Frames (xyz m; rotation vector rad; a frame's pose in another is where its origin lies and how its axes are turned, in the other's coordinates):
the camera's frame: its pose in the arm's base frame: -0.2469 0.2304 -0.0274 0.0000 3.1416 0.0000
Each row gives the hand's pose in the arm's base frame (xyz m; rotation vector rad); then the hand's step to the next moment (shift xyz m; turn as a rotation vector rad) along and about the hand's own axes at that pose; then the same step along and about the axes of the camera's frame.
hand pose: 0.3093 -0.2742 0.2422 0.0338 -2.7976 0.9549
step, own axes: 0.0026 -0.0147 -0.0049 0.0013 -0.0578 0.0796
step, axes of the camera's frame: 0.0005 -0.0086 -0.0132 0.0099 -0.0942 0.0266
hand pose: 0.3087 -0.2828 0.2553 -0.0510 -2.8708 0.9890
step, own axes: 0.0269 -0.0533 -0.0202 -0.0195 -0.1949 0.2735
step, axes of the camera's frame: 0.0244 -0.0279 -0.0510 0.0102 -0.3223 0.0958
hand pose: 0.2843 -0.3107 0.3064 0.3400 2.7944 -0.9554
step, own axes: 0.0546 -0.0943 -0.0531 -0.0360 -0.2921 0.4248
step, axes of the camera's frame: 0.0821 -0.0309 -0.0836 0.0075 -0.4934 0.1537
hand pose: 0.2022 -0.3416 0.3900 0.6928 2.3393 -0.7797
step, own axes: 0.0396 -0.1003 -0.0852 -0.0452 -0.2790 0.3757
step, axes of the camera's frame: 0.1198 -0.0023 -0.0673 0.0101 -0.4545 0.1197
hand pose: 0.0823 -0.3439 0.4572 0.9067 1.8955 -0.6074
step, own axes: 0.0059 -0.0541 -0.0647 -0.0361 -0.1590 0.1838
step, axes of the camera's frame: 0.0787 0.0156 -0.0265 0.0185 -0.2408 0.0452
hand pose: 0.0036 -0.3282 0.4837 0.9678 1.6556 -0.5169
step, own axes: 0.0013 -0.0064 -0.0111 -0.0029 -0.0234 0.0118
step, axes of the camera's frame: 0.0118 0.0051 -0.0013 0.0118 -0.0232 0.0042
